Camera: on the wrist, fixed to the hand. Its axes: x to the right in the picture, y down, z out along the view.
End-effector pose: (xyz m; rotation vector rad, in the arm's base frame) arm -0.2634 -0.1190 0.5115 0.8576 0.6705 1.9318
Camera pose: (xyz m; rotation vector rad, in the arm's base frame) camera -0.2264 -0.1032 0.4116 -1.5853 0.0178 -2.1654
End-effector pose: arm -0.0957 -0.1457 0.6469 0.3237 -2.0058 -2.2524
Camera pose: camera -0.0542 -0.1567 0.5481 -1.1296 -1.5647 -1.0450
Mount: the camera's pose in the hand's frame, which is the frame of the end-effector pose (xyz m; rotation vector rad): -0.0293 -0.0990 -0.0306 0.2604 -0.2620 1.5211
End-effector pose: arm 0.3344 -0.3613 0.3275 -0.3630 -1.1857 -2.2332
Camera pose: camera 0.2987 -0.3325 0.2301 -1.0208 -0.7763 -0.7164
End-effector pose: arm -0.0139 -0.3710 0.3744 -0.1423 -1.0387 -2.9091
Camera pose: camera 0.0054 -0.3134 0.2855 -0.8500 -0.7331 -1.3871
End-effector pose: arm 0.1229 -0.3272 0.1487 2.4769 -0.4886 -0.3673
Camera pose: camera 0.1335 -0.2243 0.1188 1.5653 -2.3210 0.0385
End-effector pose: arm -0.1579 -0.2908 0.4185 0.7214 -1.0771 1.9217
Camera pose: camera -0.0613 -0.2433 0.4227 -0.1236 1.1968 -2.1789
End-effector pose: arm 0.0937 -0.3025 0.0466 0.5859 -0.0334 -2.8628
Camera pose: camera 0.1113 -0.1989 0.0232 0.0695 -0.6007 -1.4094
